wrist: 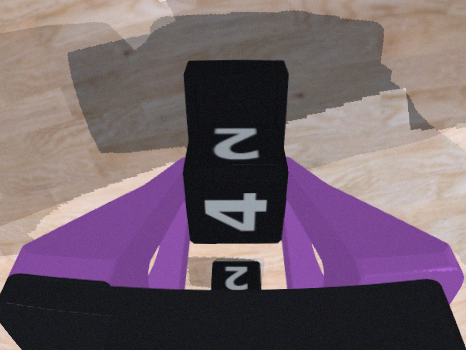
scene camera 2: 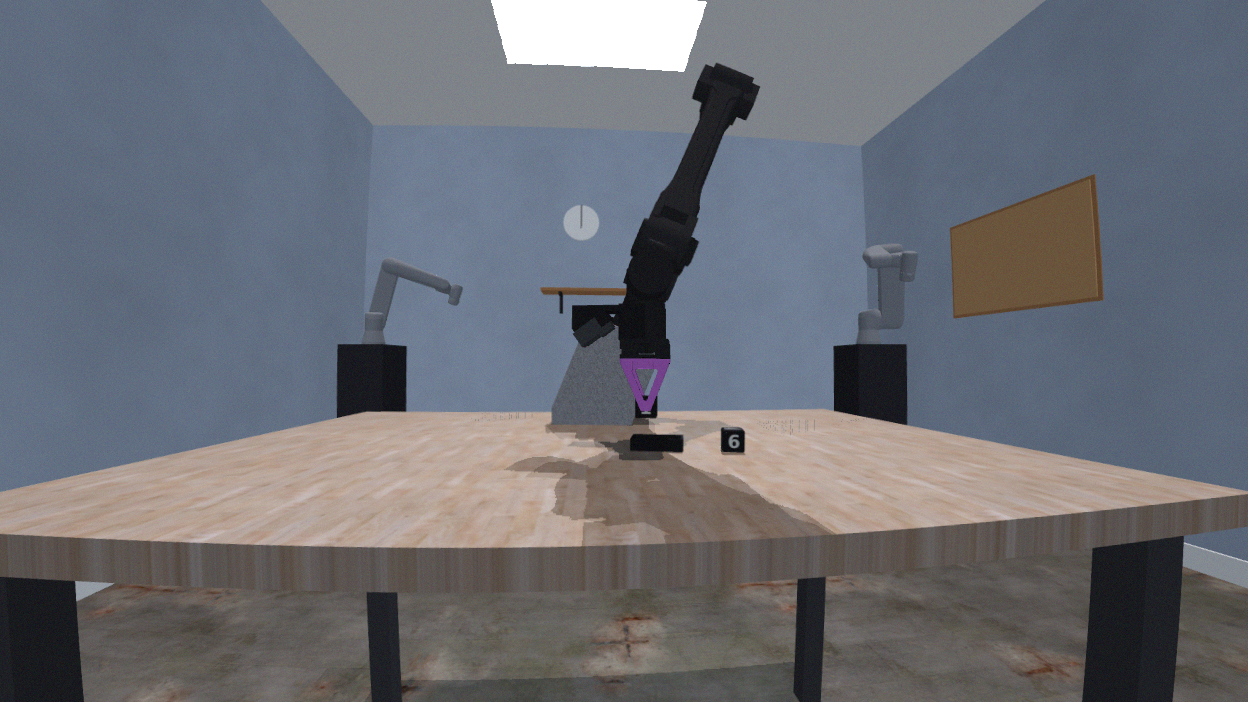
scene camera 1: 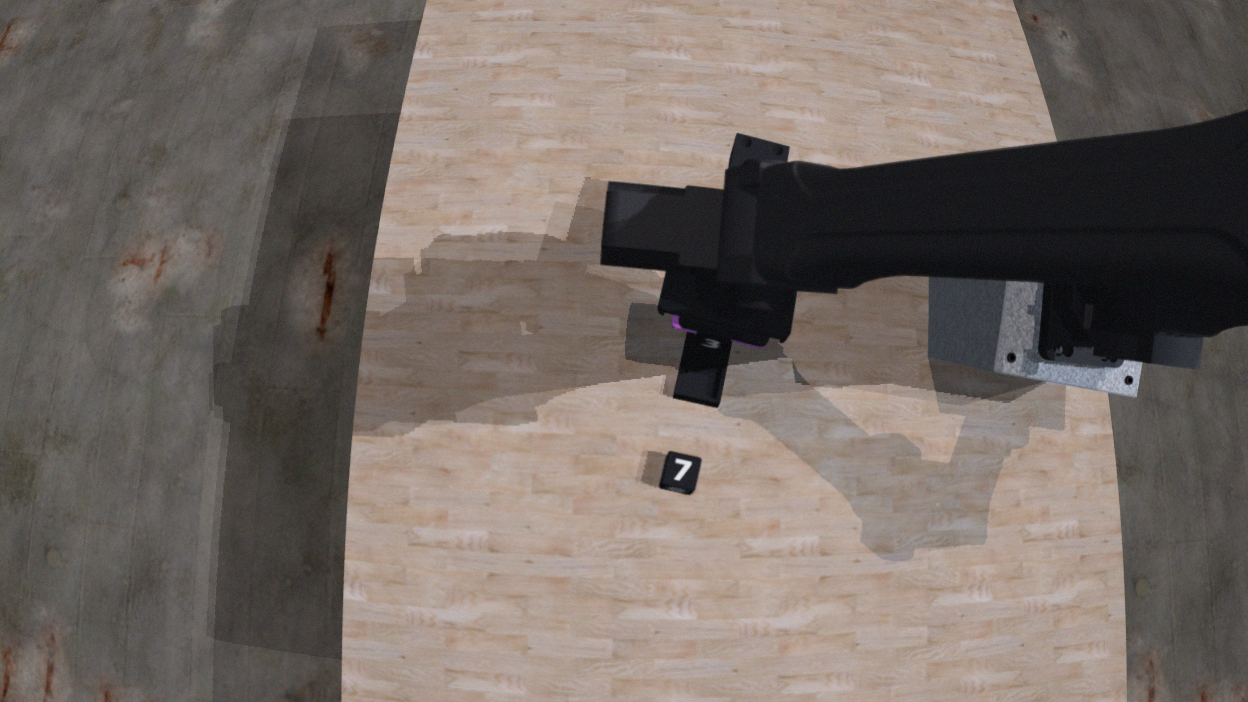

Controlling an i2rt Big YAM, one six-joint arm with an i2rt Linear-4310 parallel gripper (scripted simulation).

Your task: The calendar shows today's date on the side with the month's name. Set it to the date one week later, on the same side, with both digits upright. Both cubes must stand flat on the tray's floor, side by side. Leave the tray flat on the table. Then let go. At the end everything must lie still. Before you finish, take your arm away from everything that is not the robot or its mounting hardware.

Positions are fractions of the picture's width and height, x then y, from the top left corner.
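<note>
Scene camera 1 shows a black tray (scene camera 1: 0.56, 0.53). In scene camera 2, the tray (scene camera 2: 0.51, 0.63) is visible together with the gripper (scene camera 2: 0.52, 0.58). The wrist view likewise contains the gripper (wrist: 0.51, 0.50) and the tray (wrist: 0.46, 0.26).
</note>
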